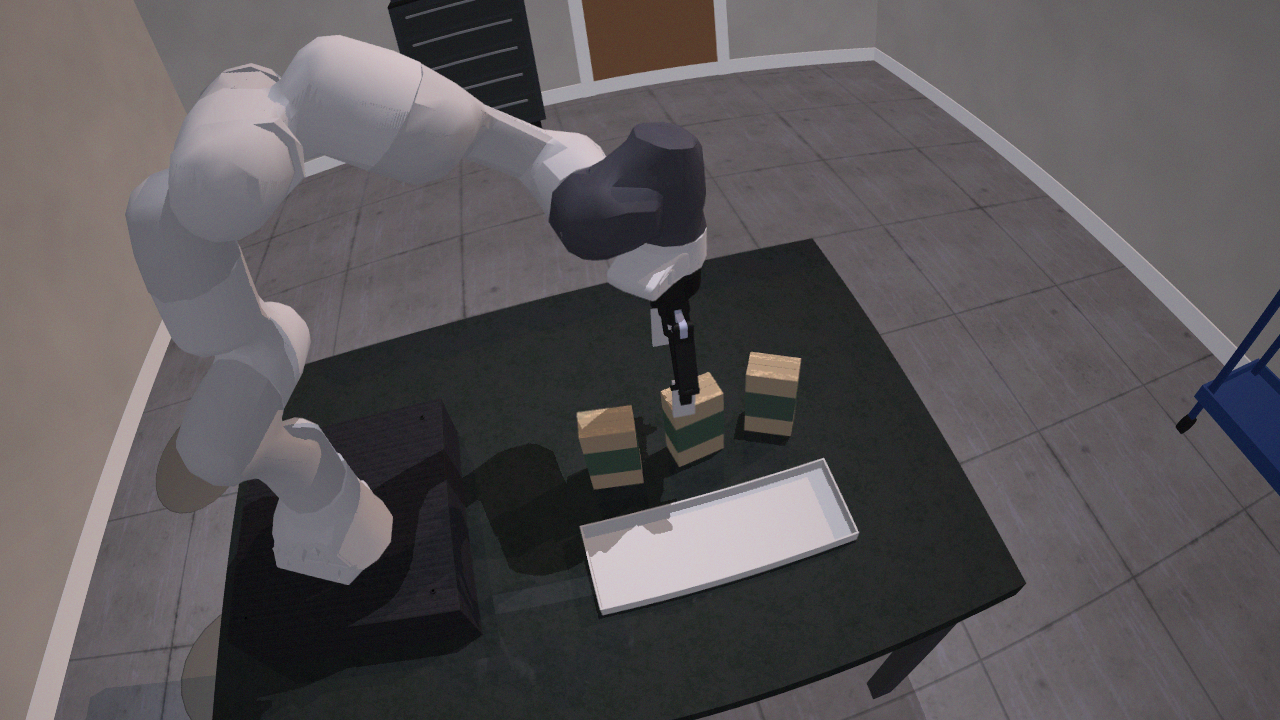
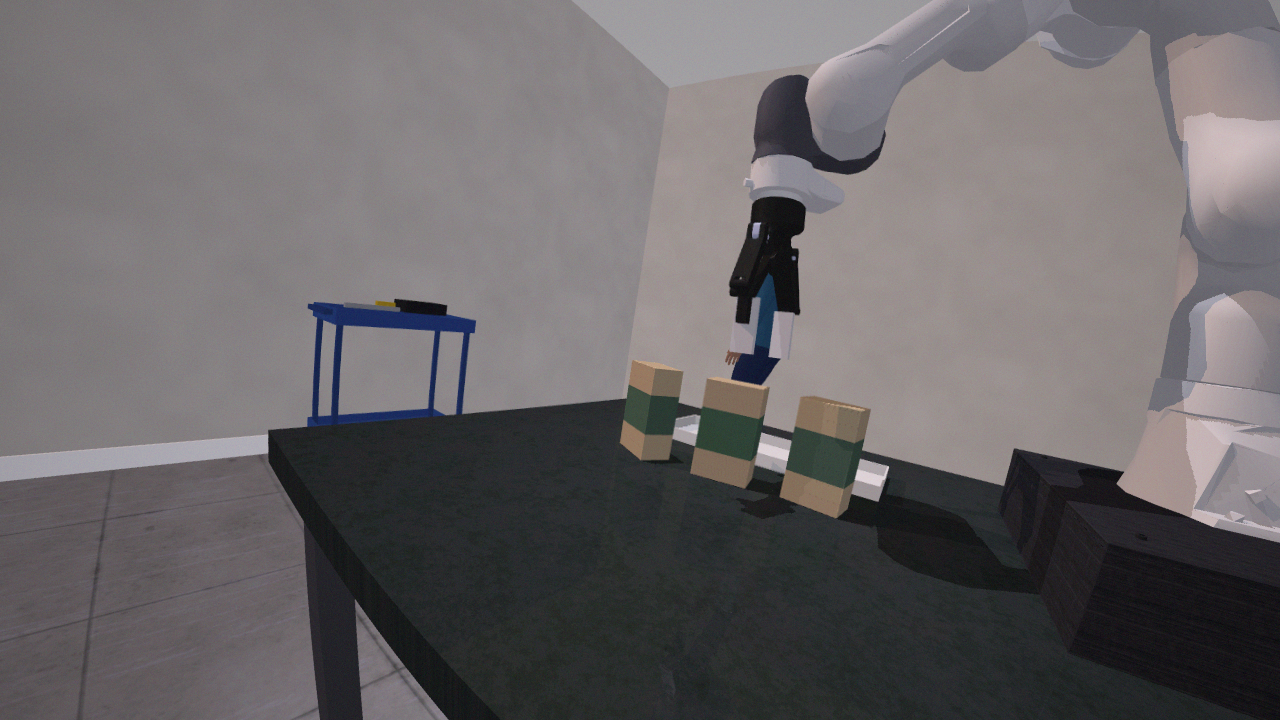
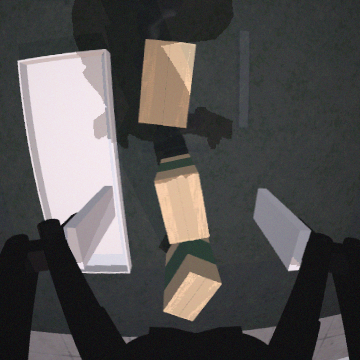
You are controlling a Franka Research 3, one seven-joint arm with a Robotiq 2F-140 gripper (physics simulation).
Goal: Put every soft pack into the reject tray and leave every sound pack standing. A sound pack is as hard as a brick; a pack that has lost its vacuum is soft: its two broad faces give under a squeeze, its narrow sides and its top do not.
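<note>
Three tan packs with green bands stand upright in a row, apart. The pack nearest the arm's base [image 1: 610, 452] [image 2: 824, 456] [image 3: 166, 85], the middle pack [image 1: 693, 431] [image 2: 729, 432] [image 3: 182, 207] and the far pack [image 1: 771, 404] [image 2: 651, 410] [image 3: 192, 296] show no visible difference in hardness. The far pack is turned relative to the middle one. The white reject tray [image 1: 725, 546] [image 2: 872, 483] [image 3: 65, 125] lies beside the row and is empty. My gripper [image 1: 671, 365] [image 2: 761, 338] [image 3: 184, 202] is open, pointing down, with its fingertips above the pack tops, near the middle pack.
The packs and tray are on a dark table [image 1: 895, 573] [image 2: 537, 573]. The arm's dark base block [image 1: 429, 555] [image 2: 1163, 591] is at one end. A blue cart [image 1: 1248, 402] [image 2: 393, 316] stands off the table. A person in blue [image 2: 754, 368] shows behind the gripper.
</note>
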